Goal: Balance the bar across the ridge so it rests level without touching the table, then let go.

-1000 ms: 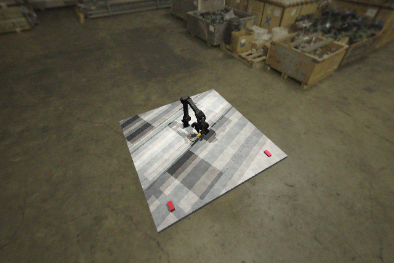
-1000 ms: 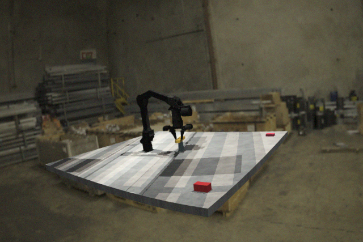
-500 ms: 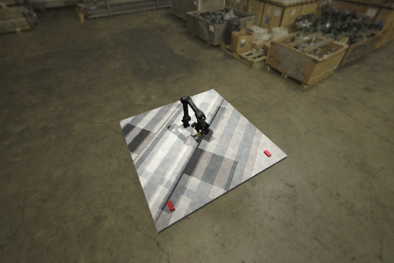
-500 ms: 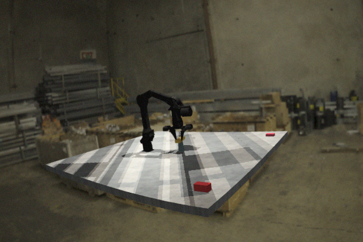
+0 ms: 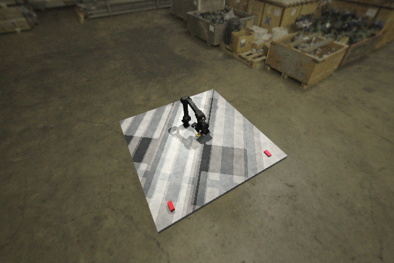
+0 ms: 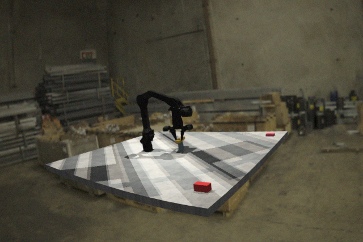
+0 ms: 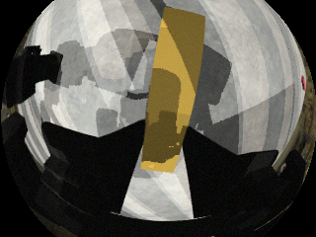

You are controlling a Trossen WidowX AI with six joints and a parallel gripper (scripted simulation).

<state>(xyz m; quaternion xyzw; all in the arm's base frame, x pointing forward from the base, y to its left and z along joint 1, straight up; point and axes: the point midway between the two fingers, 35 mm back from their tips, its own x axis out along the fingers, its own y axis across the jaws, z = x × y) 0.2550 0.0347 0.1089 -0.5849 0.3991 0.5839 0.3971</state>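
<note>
The bar lies 1 cm behind my gripper tip and 3 cm to the left of it. From my gripper tip the other things lie so: red block: 48 cm ahead, 53 cm to the right, 6 cm below.
</note>
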